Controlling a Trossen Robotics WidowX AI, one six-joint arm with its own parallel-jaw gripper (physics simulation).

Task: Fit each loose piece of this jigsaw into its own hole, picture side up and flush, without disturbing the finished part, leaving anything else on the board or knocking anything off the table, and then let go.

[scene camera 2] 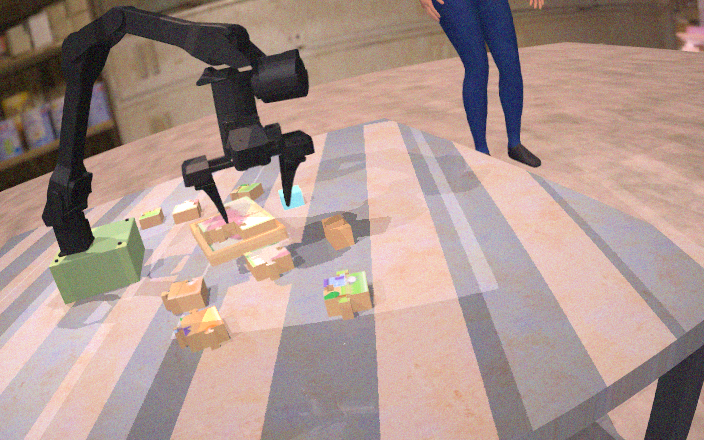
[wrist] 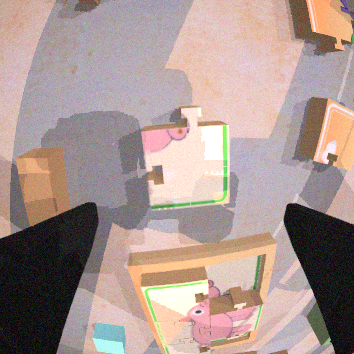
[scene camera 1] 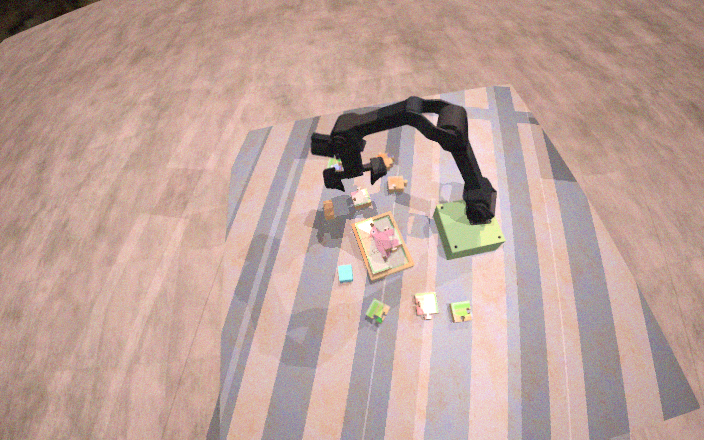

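Note:
The jigsaw board (scene camera 1: pixel 362 252) (scene camera 2: pixel 223 254) (wrist: pixel 200 251) has a wooden rim and a partly filled pink bird picture. In the wrist view a recessed gap shows at its upper right. A loose white piece (scene camera 1: pixel 360 197) (scene camera 2: pixel 269 259) (wrist: pixel 187 160) with pink patches and a green corner line lies picture side up beside the board's rim. Another pale, pink-marked piece (scene camera 1: pixel 426 305) (scene camera 2: pixel 186 211) lies on the board's other side. My gripper (scene camera 1: pixel 358 186) (scene camera 2: pixel 257 214) (wrist: pixel 194 214) is open and empty, above the table near the first piece and the board.
Green-patterned pieces (scene camera 1: pixel 377 311) (scene camera 1: pixel 461 311) (scene camera 2: pixel 347 290), orange pieces (scene camera 1: pixel 396 184) (scene camera 2: pixel 202 326) (wrist: pixel 335 132), an orange block (scene camera 1: pixel 328 209) (scene camera 2: pixel 338 231) (wrist: pixel 45 185) and a cyan block (scene camera 1: pixel 345 273) (scene camera 2: pixel 291 197) (wrist: pixel 109 337) lie around the board. The arm stands on a green base (scene camera 1: pixel 467 233) (scene camera 2: pixel 98 264).

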